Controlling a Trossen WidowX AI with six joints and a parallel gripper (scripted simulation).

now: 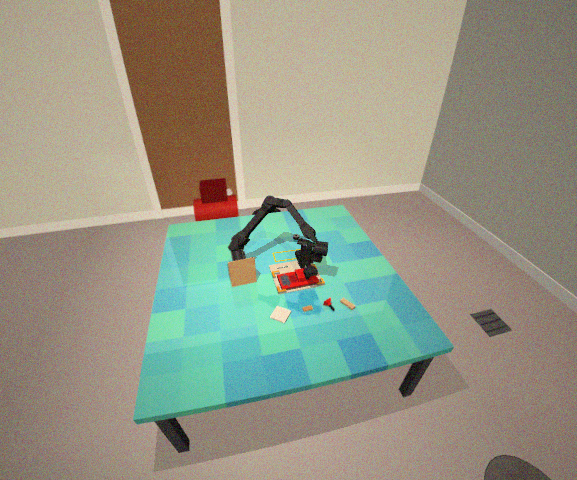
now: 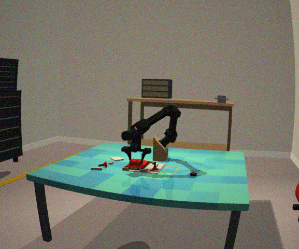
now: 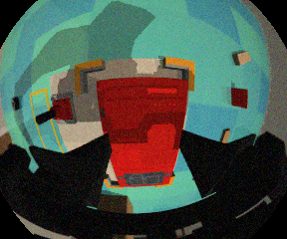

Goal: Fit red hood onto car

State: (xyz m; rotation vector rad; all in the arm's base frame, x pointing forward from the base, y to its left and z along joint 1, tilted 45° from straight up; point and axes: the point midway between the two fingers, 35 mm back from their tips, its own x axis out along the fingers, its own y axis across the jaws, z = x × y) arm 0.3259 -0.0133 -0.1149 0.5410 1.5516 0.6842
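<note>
The red hood is 10 mm above my gripper tip. From my gripper tip the other things lie so: white tile: 200 mm to the right, 170 mm behind, 30 mm below; grey engine block: 10 mm below; black wheel: 390 mm to the left, 50 mm ahead, 30 mm below.
</note>
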